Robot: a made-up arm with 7 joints.
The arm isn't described. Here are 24 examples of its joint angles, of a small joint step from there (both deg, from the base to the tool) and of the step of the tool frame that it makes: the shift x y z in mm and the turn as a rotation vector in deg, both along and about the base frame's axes.
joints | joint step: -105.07 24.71 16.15 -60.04 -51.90 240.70 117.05 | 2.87 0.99 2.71 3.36 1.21 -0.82 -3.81
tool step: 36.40 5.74 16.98 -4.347 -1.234 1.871
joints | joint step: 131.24 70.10 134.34 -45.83 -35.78 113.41 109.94 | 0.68 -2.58 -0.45 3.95 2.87 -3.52 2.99
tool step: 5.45 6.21 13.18 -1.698 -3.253 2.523
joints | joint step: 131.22 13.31 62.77 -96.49 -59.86 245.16 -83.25 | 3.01 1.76 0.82 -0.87 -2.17 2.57 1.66
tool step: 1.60 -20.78 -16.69 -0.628 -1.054 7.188
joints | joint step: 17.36 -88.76 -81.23 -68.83 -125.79 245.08 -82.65 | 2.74 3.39 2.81 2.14 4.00 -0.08 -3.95
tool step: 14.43 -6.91 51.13 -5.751 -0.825 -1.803
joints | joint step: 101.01 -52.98 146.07 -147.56 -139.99 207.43 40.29 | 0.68 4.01 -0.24 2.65 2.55 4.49 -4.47
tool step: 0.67 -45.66 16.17 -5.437 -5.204 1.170
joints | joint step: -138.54 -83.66 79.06 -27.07 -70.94 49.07 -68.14 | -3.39 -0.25 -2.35 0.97 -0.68 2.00 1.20
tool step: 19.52 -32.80 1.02 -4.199 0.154 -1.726
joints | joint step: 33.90 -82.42 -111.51 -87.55 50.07 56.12 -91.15 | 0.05 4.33 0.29 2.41 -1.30 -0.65 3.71
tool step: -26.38 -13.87 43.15 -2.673 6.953 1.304
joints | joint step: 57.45 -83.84 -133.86 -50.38 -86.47 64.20 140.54 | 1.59 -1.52 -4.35 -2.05 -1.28 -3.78 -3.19
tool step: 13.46 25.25 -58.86 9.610 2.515 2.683
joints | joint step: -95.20 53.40 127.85 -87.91 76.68 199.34 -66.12 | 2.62 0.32 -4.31 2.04 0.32 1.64 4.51
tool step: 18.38 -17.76 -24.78 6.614 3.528 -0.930
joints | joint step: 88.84 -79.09 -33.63 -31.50 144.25 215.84 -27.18 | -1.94 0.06 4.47 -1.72 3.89 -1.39 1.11
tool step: -32.12 8.18 30.19 0.693 -8.121 1.793
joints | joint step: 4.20 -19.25 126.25 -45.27 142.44 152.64 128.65 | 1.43 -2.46 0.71 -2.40 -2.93 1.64 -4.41
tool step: -37.47 -3.53 -37.64 2.579 -6.291 -4.097
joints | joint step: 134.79 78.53 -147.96 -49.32 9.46 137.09 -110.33 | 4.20 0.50 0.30 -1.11 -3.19 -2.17 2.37
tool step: -37.18 -24.47 0.26 2.477 0.834 1.824
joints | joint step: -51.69 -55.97 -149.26 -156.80 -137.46 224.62 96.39 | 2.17 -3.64 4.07 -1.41 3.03 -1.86 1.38
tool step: 9.86 -36.84 10.35 -2.735 -3.134 2.493
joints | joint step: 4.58 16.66 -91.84 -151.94 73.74 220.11 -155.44 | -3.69 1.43 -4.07 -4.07 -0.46 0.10 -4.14
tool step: -50.63 34.31 -10.67 5.921 3.623 -6.828
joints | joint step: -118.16 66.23 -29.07 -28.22 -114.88 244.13 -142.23 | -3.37 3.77 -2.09 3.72 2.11 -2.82 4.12
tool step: -30.93 8.72 -27.36 -0.801 -0.897 -7.127
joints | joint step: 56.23 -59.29 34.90 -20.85 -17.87 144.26 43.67 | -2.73 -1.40 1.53 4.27 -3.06 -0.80 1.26
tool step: -31.16 -12.70 -53.06 4.569 -0.987 -1.004
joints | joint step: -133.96 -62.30 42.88 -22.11 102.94 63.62 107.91 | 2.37 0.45 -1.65 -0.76 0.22 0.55 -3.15
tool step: -25.18 17.84 15.78 -1.024 -1.399 4.304
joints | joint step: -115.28 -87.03 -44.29 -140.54 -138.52 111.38 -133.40 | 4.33 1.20 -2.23 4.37 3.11 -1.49 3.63
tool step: -28.90 14.92 11.09 -8.257 -1.208 1.327
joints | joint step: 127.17 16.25 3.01 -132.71 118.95 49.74 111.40 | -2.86 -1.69 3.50 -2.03 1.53 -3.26 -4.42
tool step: -1.06 -14.99 9.80 0.482 5.816 -2.766
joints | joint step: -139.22 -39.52 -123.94 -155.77 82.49 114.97 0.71 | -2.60 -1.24 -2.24 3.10 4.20 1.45 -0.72
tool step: 31.24 27.06 -5.59 -0.731 -1.415 -9.662
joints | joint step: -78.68 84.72 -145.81 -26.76 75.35 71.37 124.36 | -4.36 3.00 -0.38 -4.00 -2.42 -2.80 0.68
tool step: -97.74 5.55 -14.78 0.306 1.166 -10.342
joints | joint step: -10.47 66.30 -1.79 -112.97 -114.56 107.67 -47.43 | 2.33 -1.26 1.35 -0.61 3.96 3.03 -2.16
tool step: 10.30 38.62 10.94 3.663 1.754 -0.391
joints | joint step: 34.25 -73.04 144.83 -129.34 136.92 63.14 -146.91 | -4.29 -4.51 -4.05 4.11 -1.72 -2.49 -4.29
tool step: -12.38 62.65 2.08 4.180 5.067 -0.293
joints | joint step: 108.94 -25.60 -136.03 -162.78 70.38 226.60 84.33 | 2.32 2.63 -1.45 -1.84 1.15 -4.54 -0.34
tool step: -9.22 0.63 -3.09 2.781 0.833 0.995
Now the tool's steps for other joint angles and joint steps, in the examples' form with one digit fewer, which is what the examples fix.
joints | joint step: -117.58 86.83 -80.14 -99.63 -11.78 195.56 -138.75 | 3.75 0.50 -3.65 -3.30 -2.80 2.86 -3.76
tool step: 20.4 -12.7 23.0 7.38 -0.41 4.23
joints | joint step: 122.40 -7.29 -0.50 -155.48 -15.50 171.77 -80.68 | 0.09 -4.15 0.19 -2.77 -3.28 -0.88 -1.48
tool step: 1.9 -20.1 8.1 1.78 -1.94 4.26
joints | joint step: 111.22 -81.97 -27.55 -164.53 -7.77 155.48 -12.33 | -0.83 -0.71 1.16 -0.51 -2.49 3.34 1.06
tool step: -7.1 -13.8 5.1 3.93 -1.54 -2.01
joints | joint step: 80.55 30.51 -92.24 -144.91 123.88 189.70 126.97 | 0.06 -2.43 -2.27 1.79 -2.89 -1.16 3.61
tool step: 9.6 -14.1 13.2 2.54 -4.23 -0.61
